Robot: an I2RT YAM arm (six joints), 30 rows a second.
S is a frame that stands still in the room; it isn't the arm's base.
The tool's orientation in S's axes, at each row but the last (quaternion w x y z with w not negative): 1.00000 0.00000 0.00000 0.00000; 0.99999 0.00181 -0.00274 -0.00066; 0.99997 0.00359 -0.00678 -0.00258; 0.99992 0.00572 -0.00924 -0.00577; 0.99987 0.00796 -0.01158 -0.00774; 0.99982 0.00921 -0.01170 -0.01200
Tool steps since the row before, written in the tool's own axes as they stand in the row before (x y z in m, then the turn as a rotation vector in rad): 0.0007 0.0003 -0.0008 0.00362 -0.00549 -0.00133; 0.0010 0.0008 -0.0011 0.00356 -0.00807 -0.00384; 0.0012 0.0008 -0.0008 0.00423 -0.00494 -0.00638; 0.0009 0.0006 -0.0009 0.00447 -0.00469 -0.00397; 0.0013 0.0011 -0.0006 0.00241 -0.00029 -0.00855; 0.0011 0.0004 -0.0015 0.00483 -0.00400 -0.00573
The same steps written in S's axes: 0.0007 0.0003 -0.0008 0.00362 -0.00549 -0.00133; 0.0010 0.0008 -0.0011 0.00357 -0.00806 -0.00385; 0.0012 0.0008 -0.0008 0.00429 -0.00492 -0.00636; 0.0009 0.0006 -0.0009 0.00449 -0.00470 -0.00394; 0.0013 0.0011 -0.0006 0.00260 -0.00019 -0.00850; 0.0011 0.0004 -0.0015 0.00487 -0.00401 -0.00569
